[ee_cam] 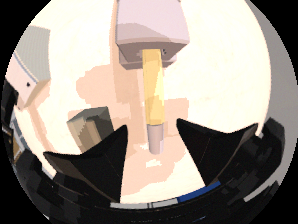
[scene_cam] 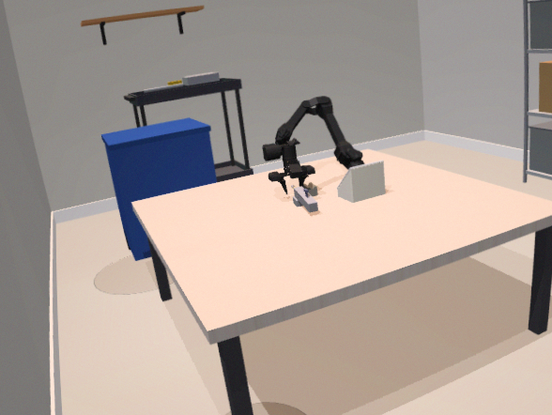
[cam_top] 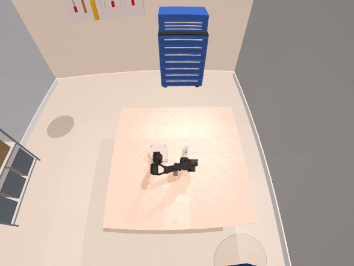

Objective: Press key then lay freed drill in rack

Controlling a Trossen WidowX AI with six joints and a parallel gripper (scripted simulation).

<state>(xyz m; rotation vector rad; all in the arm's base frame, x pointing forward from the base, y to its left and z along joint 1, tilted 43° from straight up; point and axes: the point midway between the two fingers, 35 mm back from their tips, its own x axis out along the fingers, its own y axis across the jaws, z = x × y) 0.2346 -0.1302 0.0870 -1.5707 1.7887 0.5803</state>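
The yellow drill lies 50 mm to the left of my gripper tip, 30 mm above it and 10 mm ahead of it. The rest, counted from my gripper tip: dark key (170 mm to the left, 40 mm ahead, 30 mm above).
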